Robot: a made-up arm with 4 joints. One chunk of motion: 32 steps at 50 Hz.
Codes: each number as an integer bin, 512 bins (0 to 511) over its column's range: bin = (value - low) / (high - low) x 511, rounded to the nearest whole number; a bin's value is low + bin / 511 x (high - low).
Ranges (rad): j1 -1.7..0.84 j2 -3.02..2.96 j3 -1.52..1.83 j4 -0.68..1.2
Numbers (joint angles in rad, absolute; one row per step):
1: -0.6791 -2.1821 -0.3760 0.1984
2: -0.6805 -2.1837 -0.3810 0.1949
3: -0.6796 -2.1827 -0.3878 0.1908
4: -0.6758 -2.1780 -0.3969 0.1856
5: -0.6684 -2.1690 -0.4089 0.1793
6: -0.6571 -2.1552 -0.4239 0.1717
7: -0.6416 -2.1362 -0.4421 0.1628
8: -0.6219 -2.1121 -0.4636 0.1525
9: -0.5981 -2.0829 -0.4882 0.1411
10: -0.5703 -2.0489 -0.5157 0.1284
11: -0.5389 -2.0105 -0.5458 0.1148
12: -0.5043 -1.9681 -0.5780 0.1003
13: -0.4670 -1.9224 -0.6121 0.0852
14: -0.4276 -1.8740 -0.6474 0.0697
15: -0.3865 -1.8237 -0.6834 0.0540
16: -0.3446 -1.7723 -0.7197 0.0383
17: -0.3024 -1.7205 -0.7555 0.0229
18: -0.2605 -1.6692 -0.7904 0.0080
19: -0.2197 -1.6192 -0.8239 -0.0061
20: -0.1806 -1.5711 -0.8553 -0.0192
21: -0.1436 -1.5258 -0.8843 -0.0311
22: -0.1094 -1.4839 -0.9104 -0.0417
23: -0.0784 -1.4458 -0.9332 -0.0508
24: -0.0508 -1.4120 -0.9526 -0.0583
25: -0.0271 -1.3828 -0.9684 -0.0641
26: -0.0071 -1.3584 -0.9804 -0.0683
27: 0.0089 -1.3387 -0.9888 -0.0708
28: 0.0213 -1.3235 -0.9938 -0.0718
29: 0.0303 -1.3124 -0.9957 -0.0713
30: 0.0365 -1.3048 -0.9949 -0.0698
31: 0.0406 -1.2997 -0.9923 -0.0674
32: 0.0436 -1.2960 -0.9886 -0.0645
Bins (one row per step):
1: 205 72 175 239
2: 205 71 174 238
3: 205 72 173 237
4: 206 72 171 235
5: 208 73 169 234
6: 210 74 167 231
7: 213 76 164 229
8: 217 78 161 226
9: 222 80 157 223
10: 227 83 153 220
11: 234 86 149 216
12: 241 90 144 212
13: 248 94 138 208
14: 256 98 133 204
15: 264 102 128 200
16: 273 107 122 195
17: 281 111 117 191
18: 290 115 111 187
19: 298 120 106 183
20: 306 124 101 180
21: 313 128 97 176
22: 320 131 93 173
23: 326 135 90 171
24: 332 137 87 169
25: 337 140 84 167
26: 341 142 82 166
27: 344 144 81 166
28: 346 145 80 165
29: 348 146 80 165
30: 349 147 80 166
31: 350 147 80 167
32: 351 147 81 167

